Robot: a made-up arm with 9 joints. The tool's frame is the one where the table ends. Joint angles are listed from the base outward.
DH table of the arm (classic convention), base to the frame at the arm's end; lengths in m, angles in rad. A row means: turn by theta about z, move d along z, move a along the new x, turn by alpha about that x. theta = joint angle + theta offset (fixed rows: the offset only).
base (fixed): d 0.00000  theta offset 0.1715  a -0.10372  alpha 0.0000
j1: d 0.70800  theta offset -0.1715  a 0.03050  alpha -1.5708
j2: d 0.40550  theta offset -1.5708  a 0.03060  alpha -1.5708
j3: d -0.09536  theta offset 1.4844  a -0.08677  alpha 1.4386
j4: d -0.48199  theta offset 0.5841  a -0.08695  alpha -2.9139
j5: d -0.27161  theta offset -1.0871  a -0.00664  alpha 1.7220
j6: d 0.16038  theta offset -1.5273  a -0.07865  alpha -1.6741
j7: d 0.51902  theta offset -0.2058  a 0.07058  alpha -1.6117
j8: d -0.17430  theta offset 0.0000  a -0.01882  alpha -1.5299
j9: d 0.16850  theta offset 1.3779  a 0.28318  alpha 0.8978
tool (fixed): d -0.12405  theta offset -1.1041  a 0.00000  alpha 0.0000
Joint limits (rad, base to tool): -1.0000..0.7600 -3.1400..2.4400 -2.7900..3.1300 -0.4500..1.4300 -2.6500..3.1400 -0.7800..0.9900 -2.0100..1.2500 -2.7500..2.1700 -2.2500..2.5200
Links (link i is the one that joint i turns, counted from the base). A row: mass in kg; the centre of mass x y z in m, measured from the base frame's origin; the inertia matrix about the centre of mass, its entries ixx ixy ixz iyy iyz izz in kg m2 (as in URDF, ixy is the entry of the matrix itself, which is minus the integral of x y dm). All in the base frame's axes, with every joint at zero. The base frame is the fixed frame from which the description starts. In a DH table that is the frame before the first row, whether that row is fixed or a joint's. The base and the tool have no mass.
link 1: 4.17; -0.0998 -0.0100 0.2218; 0.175 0 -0.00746 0.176 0 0.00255
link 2: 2.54; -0.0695 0.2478 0.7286; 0.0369 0 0 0.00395 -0.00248 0.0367
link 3: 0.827; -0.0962 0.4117 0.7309; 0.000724 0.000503 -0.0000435 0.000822 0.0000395 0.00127
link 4: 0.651; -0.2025 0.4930 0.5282; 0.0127 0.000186 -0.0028 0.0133 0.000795 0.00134
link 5: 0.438; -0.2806 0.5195 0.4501; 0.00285 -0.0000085 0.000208 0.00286 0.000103 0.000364
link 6: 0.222; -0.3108 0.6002 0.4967; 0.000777 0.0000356 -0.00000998 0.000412 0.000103 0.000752
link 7: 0.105; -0.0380 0.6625 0.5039; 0.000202 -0.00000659 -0.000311 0.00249 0 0.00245
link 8: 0.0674; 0.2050 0.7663 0.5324; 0.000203 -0.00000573 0 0.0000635 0.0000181 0.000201
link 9: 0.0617; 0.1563 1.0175 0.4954; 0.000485 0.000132 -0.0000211 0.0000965 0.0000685 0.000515
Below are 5 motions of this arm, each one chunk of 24 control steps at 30 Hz.
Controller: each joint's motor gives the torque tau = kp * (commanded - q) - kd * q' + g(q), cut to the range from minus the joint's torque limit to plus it. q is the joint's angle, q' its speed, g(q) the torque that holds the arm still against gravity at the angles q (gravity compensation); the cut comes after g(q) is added. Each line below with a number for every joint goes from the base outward.
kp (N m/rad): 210 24 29 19 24 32 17 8.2 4.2
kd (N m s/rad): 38 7.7 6.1 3.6 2.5 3.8 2.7 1.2 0.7
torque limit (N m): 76 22 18 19 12 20 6.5 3.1 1.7
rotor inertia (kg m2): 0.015 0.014 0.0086 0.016 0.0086 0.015 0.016 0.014 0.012
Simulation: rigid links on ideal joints. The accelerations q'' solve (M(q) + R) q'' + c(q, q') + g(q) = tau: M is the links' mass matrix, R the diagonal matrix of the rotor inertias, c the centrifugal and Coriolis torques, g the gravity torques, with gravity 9.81 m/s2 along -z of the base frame. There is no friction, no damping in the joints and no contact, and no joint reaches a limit. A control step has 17 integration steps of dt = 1/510 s. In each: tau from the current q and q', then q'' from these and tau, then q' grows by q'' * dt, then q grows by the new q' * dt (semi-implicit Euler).
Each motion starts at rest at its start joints. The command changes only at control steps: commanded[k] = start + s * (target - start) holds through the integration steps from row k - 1 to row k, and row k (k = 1, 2, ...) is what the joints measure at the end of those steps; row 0 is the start. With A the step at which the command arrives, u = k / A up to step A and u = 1 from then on. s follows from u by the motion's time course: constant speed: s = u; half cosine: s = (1 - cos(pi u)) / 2; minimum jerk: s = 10 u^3 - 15 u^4 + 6 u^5; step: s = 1 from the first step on.
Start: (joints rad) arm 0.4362 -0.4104 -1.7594 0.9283 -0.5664 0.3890 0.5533 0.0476 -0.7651
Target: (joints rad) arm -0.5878 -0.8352 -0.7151 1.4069 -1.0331 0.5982 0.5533 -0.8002 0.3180
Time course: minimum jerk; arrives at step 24
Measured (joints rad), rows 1 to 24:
1: 0.4361 -0.4104 -1.7594 0.9283 -0.5664 0.3891 0.5533 0.0475 -0.7650
2: 0.4355 -0.4106 -1.7589 0.9286 -0.5668 0.3894 0.5533 0.0468 -0.7644
3: 0.4333 -0.4111 -1.7575 0.9293 -0.5682 0.3905 0.5534 0.0446 -0.7622
4: 0.4285 -0.4122 -1.7540 0.9312 -0.5712 0.3927 0.5535 0.0397 -0.7572
5: 0.4198 -0.4142 -1.7475 0.9348 -0.5768 0.3963 0.5536 0.0310 -0.7480
6: 0.4061 -0.4174 -1.7367 0.9407 -0.5857 0.4015 0.5537 0.0175 -0.7333
7: 0.3866 -0.4222 -1.7208 0.9495 -0.5984 0.4084 0.5537 -0.0016 -0.7119
8: 0.3606 -0.4286 -1.6988 0.9615 -0.6153 0.4169 0.5535 -0.0268 -0.6831
9: 0.3277 -0.4368 -1.6704 0.9770 -0.6364 0.4270 0.5532 -0.0581 -0.6465
10: 0.2880 -0.4469 -1.6352 0.9960 -0.6617 0.4385 0.5527 -0.0955 -0.6021
11: 0.2418 -0.4589 -1.5934 1.0186 -0.6908 0.4510 0.5521 -0.1385 -0.5503
12: 0.1898 -0.4725 -1.5453 1.0443 -0.7229 0.4642 0.5513 -0.1864 -0.4920
13: 0.1328 -0.4877 -1.4916 1.0728 -0.7572 0.4775 0.5504 -0.2381 -0.4283
14: 0.0720 -0.5041 -1.4333 1.1031 -0.7927 0.4907 0.5497 -0.2927 -0.3608
15: 0.0088 -0.5216 -1.3716 1.1346 -0.8281 0.5033 0.5492 -0.3487 -0.2910
16: -0.0556 -0.5399 -1.3080 1.1662 -0.8623 0.5152 0.5490 -0.4049 -0.2207
17: -0.1195 -0.5588 -1.2439 1.1970 -0.8942 0.5262 0.5491 -0.4600 -0.1515
18: -0.1814 -0.5782 -1.1809 1.2260 -0.9230 0.5364 0.5496 -0.5127 -0.0850
19: -0.2400 -0.5979 -1.1202 1.2526 -0.9479 0.5457 0.5502 -0.5618 -0.0225
20: -0.2941 -0.6179 -1.0632 1.2761 -0.9687 0.5540 0.5511 -0.6061 0.0348
21: -0.3427 -0.6379 -1.0110 1.2963 -0.9852 0.5615 0.5519 -0.6450 0.0858
22: -0.3851 -0.6575 -0.9642 1.3131 -0.9975 0.5680 0.5527 -0.6778 0.1299
23: -0.4212 -0.6764 -0.9233 1.3266 -1.0061 0.5735 0.5535 -0.7047 0.1669
24: -0.4512 -0.6943 -0.8884 1.3374 -1.0118 0.5781 0.5541 -0.7259 0.1970

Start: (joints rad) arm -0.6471 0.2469 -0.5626 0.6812 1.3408 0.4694 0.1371 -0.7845 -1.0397
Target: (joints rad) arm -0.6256 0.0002 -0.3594 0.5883 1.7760 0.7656 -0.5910 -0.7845 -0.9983
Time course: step
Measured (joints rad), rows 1 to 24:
1: -0.6414 0.2274 -0.5372 0.6810 1.4347 0.5199 0.0245 -0.7754 -1.0299
2: -0.6383 0.2048 -0.5119 0.6638 1.5348 0.5838 -0.0967 -0.7775 -1.0219
3: -0.6366 0.1848 -0.4912 0.6462 1.6118 0.6314 -0.1937 -0.7819 -1.0194
4: -0.6352 0.1668 -0.4738 0.6318 1.6663 0.6656 -0.2712 -0.7851 -1.0189
5: -0.6340 0.1504 -0.4585 0.6210 1.7033 0.6907 -0.3336 -0.7869 -1.0180
6: -0.6328 0.1355 -0.4447 0.6134 1.7275 0.7096 -0.3839 -0.7877 -1.0163
7: -0.6317 0.1220 -0.4322 0.6080 1.7431 0.7240 -0.4246 -0.7879 -1.0139
8: -0.6308 0.1098 -0.4210 0.6044 1.7529 0.7352 -0.4575 -0.7877 -1.0111
9: -0.6300 0.0988 -0.4110 0.6018 1.7591 0.7437 -0.4841 -0.7874 -1.0083
10: -0.6293 0.0889 -0.4023 0.6000 1.7630 0.7502 -0.5056 -0.7869 -1.0056
11: -0.6287 0.0799 -0.3948 0.5985 1.7656 0.7551 -0.5228 -0.7865 -1.0033
12: -0.6282 0.0718 -0.3884 0.5974 1.7674 0.7586 -0.5366 -0.7860 -1.0015
13: -0.6278 0.0645 -0.3831 0.5964 1.7688 0.7612 -0.5476 -0.7857 -1.0000
14: -0.6275 0.0578 -0.3787 0.5954 1.7699 0.7629 -0.5564 -0.7854 -0.9990
15: -0.6272 0.0519 -0.3750 0.5946 1.7708 0.7641 -0.5634 -0.7851 -0.9983
16: -0.6269 0.0465 -0.3721 0.5938 1.7717 0.7649 -0.5690 -0.7850 -0.9978
17: -0.6267 0.0417 -0.3697 0.5931 1.7724 0.7654 -0.5734 -0.7848 -0.9976
18: -0.6266 0.0373 -0.3678 0.5924 1.7730 0.7656 -0.5769 -0.7847 -0.9974
19: -0.6264 0.0334 -0.3663 0.5918 1.7736 0.7658 -0.5797 -0.7846 -0.9974
20: -0.6263 0.0299 -0.3650 0.5913 1.7741 0.7658 -0.5820 -0.7846 -0.9975
21: -0.6262 0.0267 -0.3640 0.5908 1.7745 0.7658 -0.5837 -0.7845 -0.9976
22: -0.6261 0.0239 -0.3632 0.5904 1.7748 0.7658 -0.5851 -0.7845 -0.9977
23: -0.6261 0.0214 -0.3626 0.5900 1.7750 0.7657 -0.5863 -0.7845 -0.9978
24: -0.6260 0.0191 -0.3620 0.5897 1.7753 0.7657 -0.5872 -0.7845 -0.9979

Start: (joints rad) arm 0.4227 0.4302 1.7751 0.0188 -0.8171 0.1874 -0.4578 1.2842 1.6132
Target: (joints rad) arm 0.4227 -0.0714 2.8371 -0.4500 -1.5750 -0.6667 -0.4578 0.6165 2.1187
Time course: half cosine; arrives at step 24
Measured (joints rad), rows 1 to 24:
1: 0.4227 0.4300 1.7753 0.0183 -0.8178 0.1869 -0.4579 1.2836 1.6134
2: 0.4227 0.4294 1.7762 0.0166 -0.8205 0.1846 -0.4581 1.2813 1.6143
3: 0.4227 0.4278 1.7789 0.0131 -0.8263 0.1795 -0.4586 1.2764 1.6167
4: 0.4228 0.4251 1.7844 0.0075 -0.8362 0.1704 -0.4592 1.2682 1.6209
5: 0.4228 0.4209 1.7937 -0.0002 -0.8506 0.1565 -0.4598 1.2564 1.6275
6: 0.4229 0.4151 1.8076 -0.0102 -0.8699 0.1376 -0.4604 1.2410 1.6366
7: 0.4228 0.4076 1.8267 -0.0224 -0.8942 0.1132 -0.4610 1.2220 1.6483
8: 0.4228 0.3982 1.8513 -0.0370 -0.9232 0.0836 -0.4615 1.1994 1.6627
9: 0.4226 0.3872 1.8816 -0.0537 -0.9566 0.0489 -0.4619 1.1736 1.6796
10: 0.4224 0.3744 1.9174 -0.0724 -0.9941 0.0096 -0.4622 1.1449 1.6989
11: 0.4221 0.3601 1.9587 -0.0930 -1.0350 -0.0339 -0.4623 1.1135 1.7204
12: 0.4217 0.3443 2.0048 -0.1151 -1.0787 -0.0808 -0.4622 1.0800 1.7438
13: 0.4213 0.3271 2.0554 -0.1385 -1.1244 -0.1304 -0.4620 1.0447 1.7688
14: 0.4209 0.3086 2.1096 -0.1628 -1.1715 -0.1819 -0.4617 1.0083 1.7951
15: 0.4205 0.2890 2.1667 -0.1875 -1.2192 -0.2344 -0.4613 0.9711 1.8224
16: 0.4202 0.2684 2.2258 -0.2122 -1.2665 -0.2870 -0.4608 0.9338 1.8503
17: 0.4201 0.2468 2.2858 -0.2365 -1.3126 -0.3388 -0.4602 0.8968 1.8784
18: 0.4200 0.2246 2.3458 -0.2600 -1.3568 -0.3891 -0.4596 0.8608 1.9064
19: 0.4201 0.2018 2.4048 -0.2824 -1.3982 -0.4368 -0.4589 0.8263 1.9338
20: 0.4204 0.1789 2.4618 -0.3032 -1.4361 -0.4811 -0.4582 0.7938 1.9602
21: 0.4208 0.1560 2.5158 -0.3223 -1.4698 -0.5215 -0.4576 0.7639 1.9853
22: 0.4212 0.1336 2.5661 -0.3393 -1.4986 -0.5570 -0.4569 0.7370 2.0085
23: 0.4217 0.1120 2.6117 -0.3541 -1.5220 -0.5872 -0.4563 0.7138 2.0294
24: 0.4223 0.0916 2.6519 -0.3666 -1.5396 -0.6115 -0.4558 0.6945 2.0476

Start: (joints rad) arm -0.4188 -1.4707 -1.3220 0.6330 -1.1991 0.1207 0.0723 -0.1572 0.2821
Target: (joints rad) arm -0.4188 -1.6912 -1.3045 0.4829 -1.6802 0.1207 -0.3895 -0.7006 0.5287
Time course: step
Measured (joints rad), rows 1 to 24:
1: -0.4173 -1.4936 -1.3214 0.5967 -1.2999 0.1062 0.0038 -0.2392 0.2985
2: -0.4176 -1.5167 -1.3137 0.5735 -1.4038 0.1078 -0.0724 -0.3376 0.3363
3: -0.4181 -1.5345 -1.3099 0.5601 -1.4859 0.1127 -0.1357 -0.4166 0.3745
4: -0.4185 -1.5485 -1.3093 0.5517 -1.5474 0.1176 -0.1868 -0.4787 0.4070
5: -0.4187 -1.5602 -1.3100 0.5458 -1.5920 0.1214 -0.2278 -0.5273 0.4333
6: -0.4188 -1.5705 -1.3112 0.5407 -1.6235 0.1239 -0.2604 -0.5654 0.4541
7: -0.4189 -1.5801 -1.3121 0.5358 -1.6450 0.1253 -0.2865 -0.5952 0.4705
8: -0.4189 -1.5892 -1.3125 0.5307 -1.6592 0.1258 -0.3072 -0.6185 0.4832
9: -0.4189 -1.5979 -1.3125 0.5254 -1.6681 0.1257 -0.3237 -0.6366 0.4932
10: -0.4189 -1.6064 -1.3120 0.5200 -1.6734 0.1253 -0.3368 -0.6507 0.5009
11: -0.4189 -1.6144 -1.3113 0.5147 -1.6763 0.1247 -0.3473 -0.6616 0.5069
12: -0.4189 -1.6221 -1.3103 0.5096 -1.6777 0.1240 -0.3557 -0.6701 0.5116
13: -0.4189 -1.6293 -1.3093 0.5048 -1.6781 0.1234 -0.3625 -0.6767 0.5153
14: -0.4190 -1.6360 -1.3082 0.5005 -1.6781 0.1227 -0.3679 -0.6818 0.5182
15: -0.4190 -1.6421 -1.3072 0.4968 -1.6779 0.1222 -0.3722 -0.6857 0.5205
16: -0.4190 -1.6477 -1.3063 0.4935 -1.6777 0.1218 -0.3757 -0.6888 0.5223
17: -0.4190 -1.6527 -1.3055 0.4908 -1.6774 0.1214 -0.3785 -0.6912 0.5237
18: -0.4190 -1.6572 -1.3049 0.4885 -1.6773 0.1212 -0.3807 -0.6931 0.5248
19: -0.4190 -1.6612 -1.3044 0.4867 -1.6773 0.1210 -0.3825 -0.6946 0.5257
20: -0.4190 -1.6648 -1.3040 0.4853 -1.6774 0.1208 -0.3839 -0.6958 0.5264
21: -0.4190 -1.6679 -1.3037 0.4842 -1.6775 0.1207 -0.3850 -0.6967 0.5270
22: -0.4190 -1.6706 -1.3035 0.4834 -1.6777 0.1207 -0.3860 -0.6975 0.5274
23: -0.4190 -1.6731 -1.3034 0.4828 -1.6779 0.1206 -0.3867 -0.6981 0.5277
24: -0.4190 -1.6752 -1.3033 0.4824 -1.6782 0.1206 -0.3873 -0.6986 0.5280

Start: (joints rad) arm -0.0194 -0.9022 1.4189 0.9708 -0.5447 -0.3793 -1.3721 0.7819 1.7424
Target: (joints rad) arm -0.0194 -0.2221 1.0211 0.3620 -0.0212 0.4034 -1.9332 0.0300 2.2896
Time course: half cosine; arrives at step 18
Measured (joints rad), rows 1 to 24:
1: -0.0194 -0.9020 1.4187 0.9707 -0.5444 -0.3784 -1.3727 0.7812 1.7431
2: -0.0192 -0.9011 1.4179 0.9699 -0.5427 -0.3744 -1.3752 0.7781 1.7459
3: -0.0188 -0.8986 1.4157 0.9673 -0.5383 -0.3652 -1.3807 0.7709 1.7520
4: -0.0184 -0.8939 1.4112 0.9617 -0.5299 -0.3491 -1.3902 0.7581 1.7622
5: -0.0179 -0.8862 1.4040 0.9522 -0.5165 -0.3253 -1.4041 0.7389 1.7768
6: -0.0173 -0.8747 1.3937 0.9378 -0.4974 -0.2934 -1.4229 0.7129 1.7957
7: -0.0168 -0.8591 1.3802 0.9180 -0.4723 -0.2538 -1.4465 0.6802 1.8187
8: -0.0162 -0.8389 1.3636 0.8925 -0.4414 -0.2070 -1.4748 0.6411 1.8455
9: -0.0157 -0.8141 1.3442 0.8614 -0.4051 -0.1544 -1.5071 0.5964 1.8755
10: -0.0153 -0.7850 1.3225 0.8250 -0.3643 -0.0975 -1.5428 0.5473 1.9081
11: -0.0151 -0.7519 1.2990 0.7842 -0.3201 -0.0379 -1.5810 0.4948 1.9426
12: -0.0151 -0.7155 1.2744 0.7399 -0.2741 0.0224 -1.6208 0.4405 1.9783
13: -0.0153 -0.6769 1.2491 0.6937 -0.2279 0.0816 -1.6610 0.3857 2.0143
14: -0.0159 -0.6372 1.2237 0.6471 -0.1833 0.1381 -1.7005 0.3321 2.0499
15: -0.0168 -0.5977 1.1986 0.6018 -0.1422 0.1904 -1.7381 0.2811 2.0841
16: -0.0178 -0.5595 1.1744 0.5594 -0.1061 0.2371 -1.7728 0.2342 2.1160
17: -0.0191 -0.5237 1.1515 0.5213 -0.0763 0.2770 -1.8035 0.1929 2.1448
18: -0.0203 -0.4913 1.1307 0.4889 -0.0536 0.3091 -1.8294 0.1583 2.1694
19: -0.0214 -0.4626 1.1124 0.4624 -0.0380 0.3334 -1.8503 0.1307 2.1899
20: -0.0223 -0.4374 1.0968 0.4415 -0.0280 0.3515 -1.8670 0.1090 2.2070
21: -0.0228 -0.4151 1.0837 0.4251 -0.0220 0.3650 -1.8803 0.0919 2.2213
22: -0.0230 -0.3954 1.0729 0.4122 -0.0188 0.3750 -1.8910 0.0785 2.2333
23: -0.0229 -0.3778 1.0640 0.4022 -0.0172 0.3825 -1.8995 0.0680 2.2434
24: -0.0227 -0.3620 1.0567 0.3943 -0.0168 0.3881 -1.9063 0.0598 2.2518

